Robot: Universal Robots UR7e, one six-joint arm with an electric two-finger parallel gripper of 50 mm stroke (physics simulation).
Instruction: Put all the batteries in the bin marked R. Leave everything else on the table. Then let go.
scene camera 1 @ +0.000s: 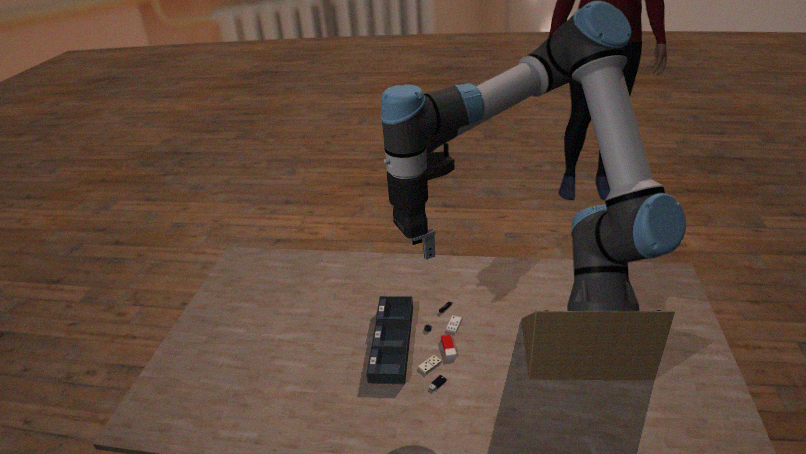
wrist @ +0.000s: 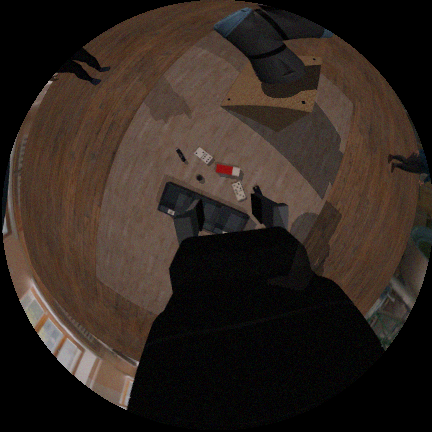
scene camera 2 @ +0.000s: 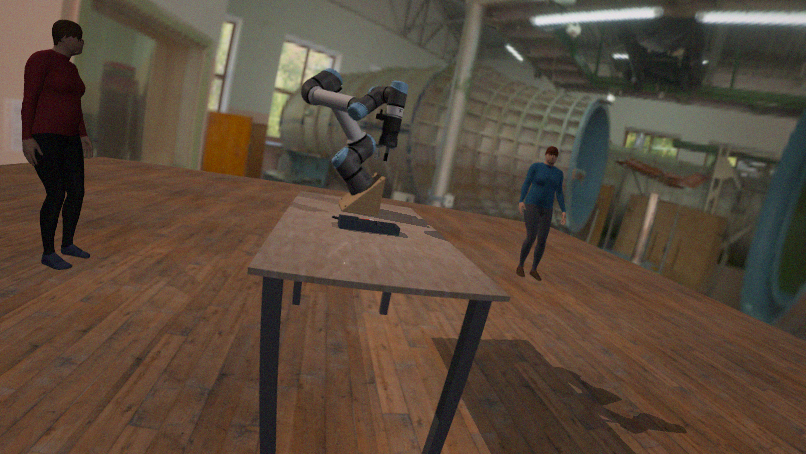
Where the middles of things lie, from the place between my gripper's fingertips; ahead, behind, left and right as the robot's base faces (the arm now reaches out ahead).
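Labels:
There is the dark tray point(scene camera 1: 388, 358), and it sits 27 cm below my hand, 1 cm to the right of it and 9 cm ahead of it.

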